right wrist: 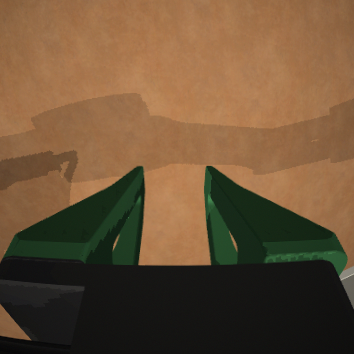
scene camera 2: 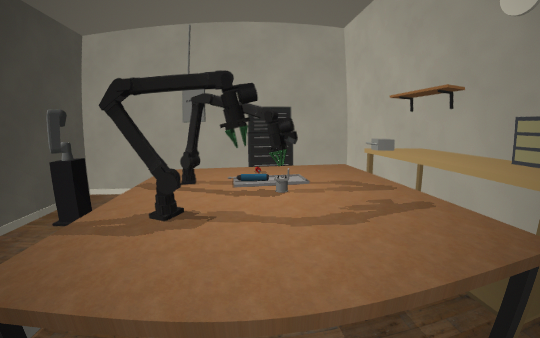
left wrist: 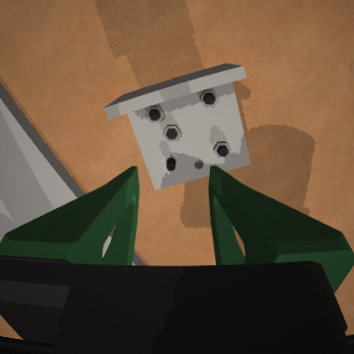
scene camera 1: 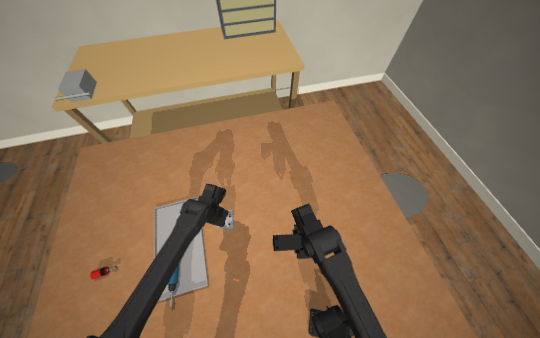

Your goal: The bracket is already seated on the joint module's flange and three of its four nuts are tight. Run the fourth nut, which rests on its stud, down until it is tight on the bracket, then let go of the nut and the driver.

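Places are measured from the left arm's base along level axes (x ahead, y left, z up), in millimetres.
Pixels of known places: left gripper, fingertip midpoint: point(scene camera 2: 281, 165) point(left wrist: 173, 176) point(scene camera 1: 220, 217); right gripper, fingertip midpoint: point(right wrist: 174, 177) point(scene camera 2: 241, 147); left arm's base, link origin: point(scene camera 2: 189, 182); right arm's base, link origin: point(scene camera 2: 166, 214) point(scene camera 1: 324, 324).
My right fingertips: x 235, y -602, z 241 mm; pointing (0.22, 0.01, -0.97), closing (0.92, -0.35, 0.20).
Ahead of a thing's pixels: the offset from my right fingertips to its top centre. "spot": to the spot under its first point. Level surfaces: height alone.
A grey bracket point(scene camera 1: 229, 220) point(scene camera 2: 288, 174) point(left wrist: 190, 132) with an upright plate sits on the round grey joint module @(233 mm ahead, 235 mm left, 167 mm down) point(scene camera 2: 282, 186). In the left wrist view, hex nuts surround three corner studs. Another hex nut @(240 mm ahead, 244 mm left, 170 mm down) point(left wrist: 171, 132) shows on the bracket inward of the fourth corner, where a dark stud end @(spot: 224 mm ahead, 257 mm left, 167 mm down) point(left wrist: 171, 164) has no visible nut around it. My left gripper point(scene camera 2: 280, 165) point(left wrist: 173, 176) is partly open and empty above the bracket. My right gripper point(scene camera 2: 241, 145) point(right wrist: 174, 177) is partly open and empty, high over the table and away from the bracket. The blue driver @(119 mm ahead, 516 mm left, 196 mm down) point(scene camera 1: 173, 278) point(scene camera 2: 254, 177) lies on the tray.
The grey tray point(scene camera 1: 203, 270) point(scene camera 2: 302, 179) is beside the joint module, under the left arm in scene camera 1. A red-handled tool @(248 mm ahead, 797 mm left, 207 mm down) point(scene camera 1: 100, 272) point(scene camera 2: 258, 170) lies beyond it on the table @(241 mm down) point(scene camera 1: 125, 175). A wooden bench point(scene camera 1: 175, 60) stands along the back wall.
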